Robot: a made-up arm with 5 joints.
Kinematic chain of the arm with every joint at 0, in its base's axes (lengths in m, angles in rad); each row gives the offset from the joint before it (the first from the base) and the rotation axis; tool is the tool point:
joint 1: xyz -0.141 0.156 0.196 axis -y
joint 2: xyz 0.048 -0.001 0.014 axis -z
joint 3: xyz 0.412 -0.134 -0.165 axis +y
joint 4: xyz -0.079 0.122 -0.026 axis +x
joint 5: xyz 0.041 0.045 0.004 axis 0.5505 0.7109 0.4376
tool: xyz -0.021 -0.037 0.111
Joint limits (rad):
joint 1: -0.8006..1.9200
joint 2: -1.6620..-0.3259
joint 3: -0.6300..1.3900
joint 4: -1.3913..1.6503
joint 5: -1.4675..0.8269
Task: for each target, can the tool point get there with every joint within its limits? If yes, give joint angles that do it. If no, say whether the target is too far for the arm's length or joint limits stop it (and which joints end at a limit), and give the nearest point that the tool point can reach.
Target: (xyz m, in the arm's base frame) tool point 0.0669 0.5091 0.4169
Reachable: yes | joints 1.3635 -1.2986 1.0593 1.2154 0.5971
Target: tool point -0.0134 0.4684 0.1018
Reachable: yes | joints 1.1390 -1.5038 0.0371 -0.9518 -0.5461
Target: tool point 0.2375 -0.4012 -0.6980
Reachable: no: too far | nearest point 0.0595 0.1686 -0.2777 | short by 0.730 m
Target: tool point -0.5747 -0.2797 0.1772
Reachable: no: joint limits stop it (at a limit: joint 1, joint 2, joint 4) | nearest point -0.2318 0.1805 0.5638 | short by 0.692 m
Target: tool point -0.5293 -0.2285 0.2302
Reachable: no: joint limits stop it (at a limit: joint 1, joint 2, joint 4) | nearest point -0.2313 0.1796 0.5645 | short by 0.606 m
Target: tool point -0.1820 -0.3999 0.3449
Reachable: no: joint limits stop it (at a limit: joint 1, joint 2, joint 4) | nearest point -0.1539 0.1482 0.5754 | short by 0.595 m
